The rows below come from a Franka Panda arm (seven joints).
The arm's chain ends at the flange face. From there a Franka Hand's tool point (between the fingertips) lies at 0.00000 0.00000 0.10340 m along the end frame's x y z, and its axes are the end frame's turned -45 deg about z.
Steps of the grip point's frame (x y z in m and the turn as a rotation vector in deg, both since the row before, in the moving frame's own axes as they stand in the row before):
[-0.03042 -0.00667 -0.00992 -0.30 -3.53 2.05]
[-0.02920 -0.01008 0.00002 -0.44 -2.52 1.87]
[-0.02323 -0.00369 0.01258 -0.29 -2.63 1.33]
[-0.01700 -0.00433 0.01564 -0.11 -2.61 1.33]
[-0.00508 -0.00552 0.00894 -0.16 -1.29 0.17]
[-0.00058 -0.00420 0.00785 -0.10 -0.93 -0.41]
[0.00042 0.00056 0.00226 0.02 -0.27 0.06]
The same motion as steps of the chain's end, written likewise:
[-0.02202 0.01198 -0.00972 -2.71 -2.28 2.05]
[-0.02506 0.00979 0.00012 -2.09 -1.47 1.87]
[-0.01601 0.01013 0.01269 -2.06 -1.65 1.33]
[-0.01185 0.00553 0.01575 -1.92 -1.77 1.33]
[-0.00605 -0.00216 0.00897 -1.03 -0.80 0.17]
[-0.00233 -0.00388 0.00786 -0.73 -0.59 -0.41]
[0.00106 -0.00022 0.00226 -0.18 -0.21 0.06]

